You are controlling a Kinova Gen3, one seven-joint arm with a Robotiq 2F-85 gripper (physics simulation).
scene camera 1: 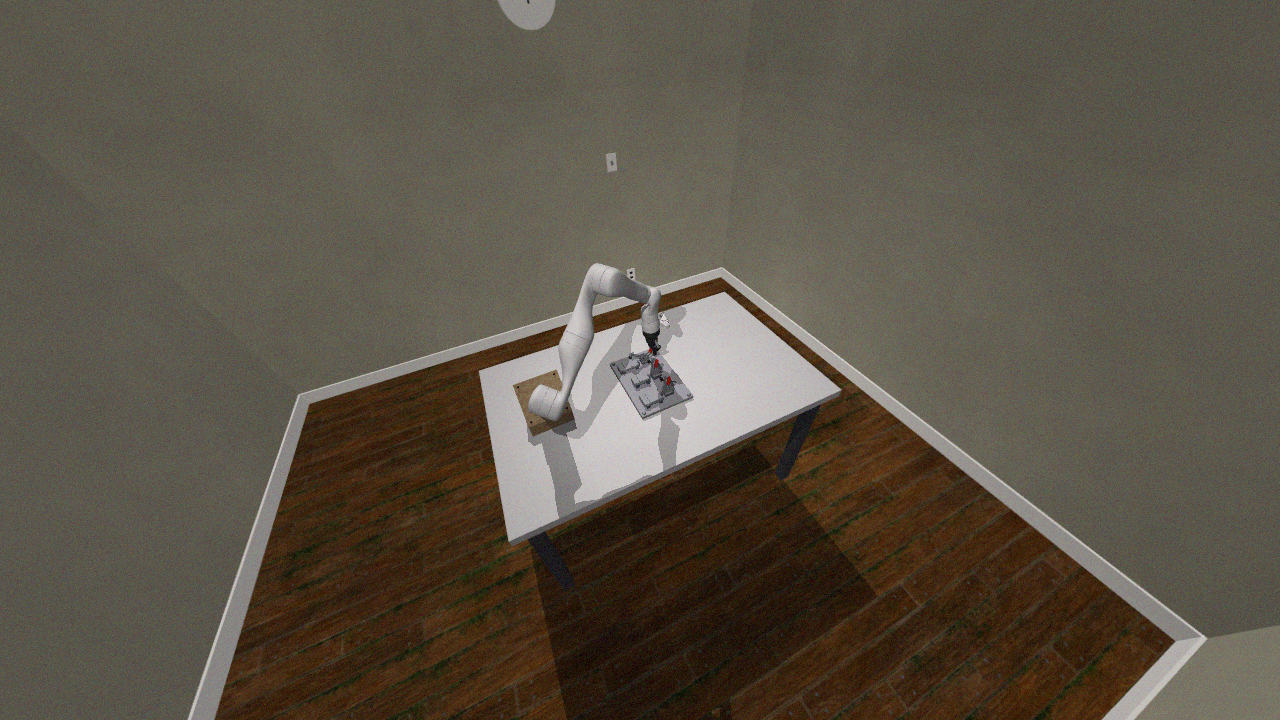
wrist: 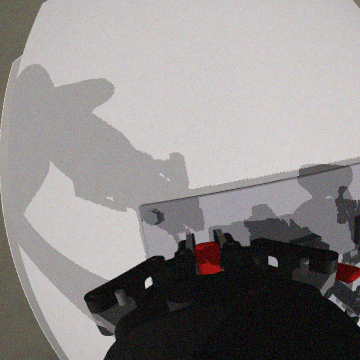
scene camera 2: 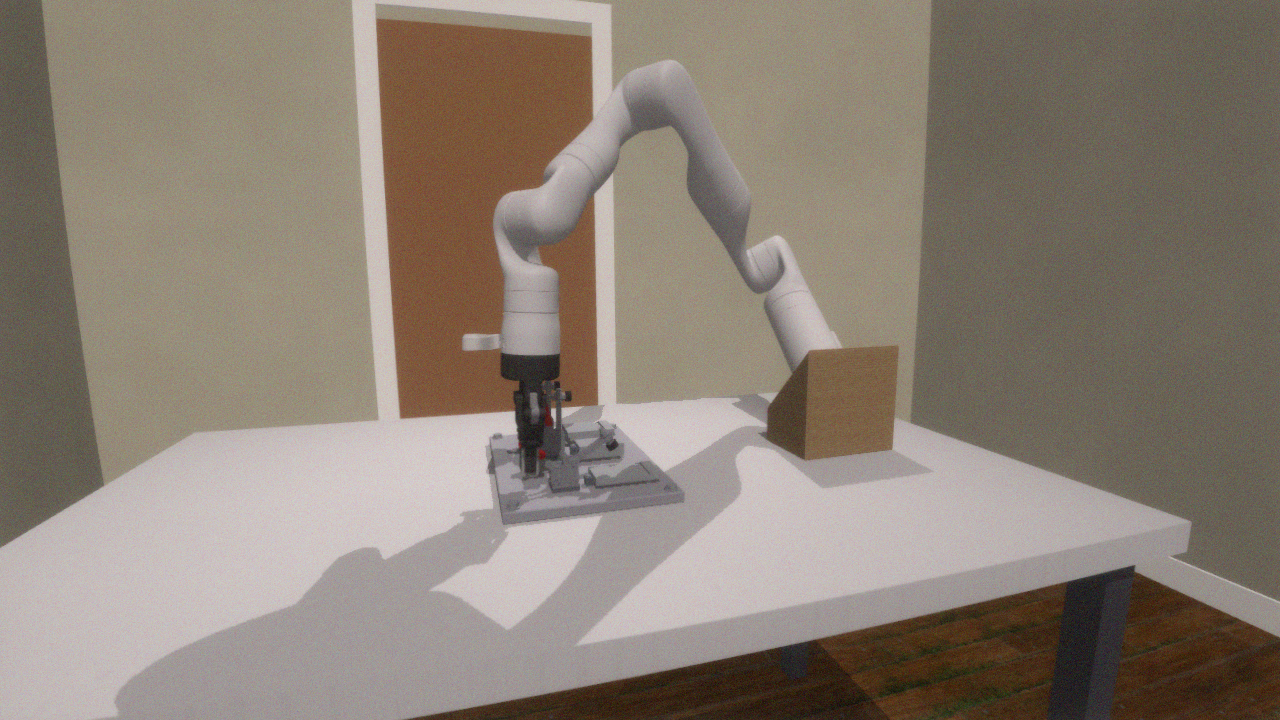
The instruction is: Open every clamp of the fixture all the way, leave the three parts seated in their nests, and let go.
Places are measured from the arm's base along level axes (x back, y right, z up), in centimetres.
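Pixels of known places: gripper, fingertip midpoint: (scene camera 1: 653, 353) (wrist: 204, 241) (scene camera 2: 528, 473); arm's base, link origin: (scene camera 2: 825, 382).
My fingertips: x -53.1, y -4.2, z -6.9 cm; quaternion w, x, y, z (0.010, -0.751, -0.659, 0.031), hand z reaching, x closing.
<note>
Ahead of a thing's pixels: the offset from my fingertips to its top centre. "pt": to the spot under its first point. Level surfaces: height alone.
The grey fixture plate (scene camera 1: 629, 387) (scene camera 2: 586, 514) (wrist: 225, 205) lies on the table. My gripper (scene camera 1: 654, 351) (scene camera 2: 531, 465) (wrist: 204, 241) points down at one end of it, shut on a red clamp handle @(dx +0.7, dy +0.0, dz +4.3 cm) (wrist: 208, 258), with a finger against each side. In scene camera 2 this nearest clamp's thin arm (scene camera 2: 559, 416) appears upright above its body @(pt dx +4.3, dy -1.5, dz -0.3 cm) (scene camera 2: 563, 474). Another red handle @(dx +6.8, dy +21.4, dz +6.1 cm) (scene camera 1: 667, 381) stands up on the far clamp, and one @(pt dx +5.7, dy +11.2, dz +5.7 cm) (scene camera 1: 656, 363) on the middle clamp. A flat grey part @(dx +12.9, dy -1.5, dz -0.9 cm) (scene camera 2: 623, 475) lies in the nearest nest. The other parts are too small or covered to tell clearly.
The wooden mounting block (scene camera 1: 522, 390) (scene camera 2: 850, 402) carries the arm base beside the fixture. Another red handle @(pt dx +4.5, dy +10.0, dz +6.6 cm) (wrist: 348, 272) is close beside the gripper in the wrist view. The white table @(dz -4.0 cm) (scene camera 1: 742, 358) (scene camera 2: 268, 501) has long arm shadows across it. A bolt @(dx -3.2, dy -4.6, dz -1.8 cm) (wrist: 156, 216) sits at the plate's corner.
</note>
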